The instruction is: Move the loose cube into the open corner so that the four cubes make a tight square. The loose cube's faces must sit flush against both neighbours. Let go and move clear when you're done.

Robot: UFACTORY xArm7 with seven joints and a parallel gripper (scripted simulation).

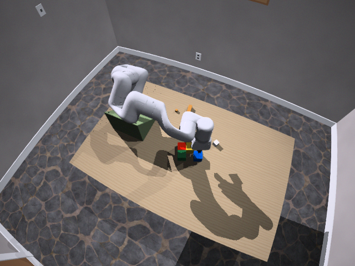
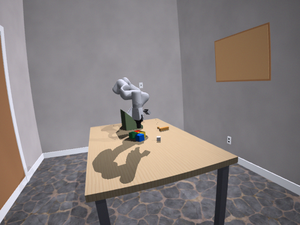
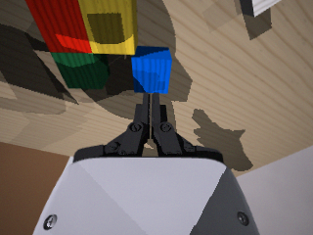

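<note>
My gripper is now 10 cm above the blue cube. Round my hand: small white cube (9 cm ahead, 13 cm to the left, 11 cm below); then yellow cube (6 cm behind, 4 cm to the left, 10 cm below); then green cube (10 cm behind, 3 cm to the right, 10 cm below).
</note>
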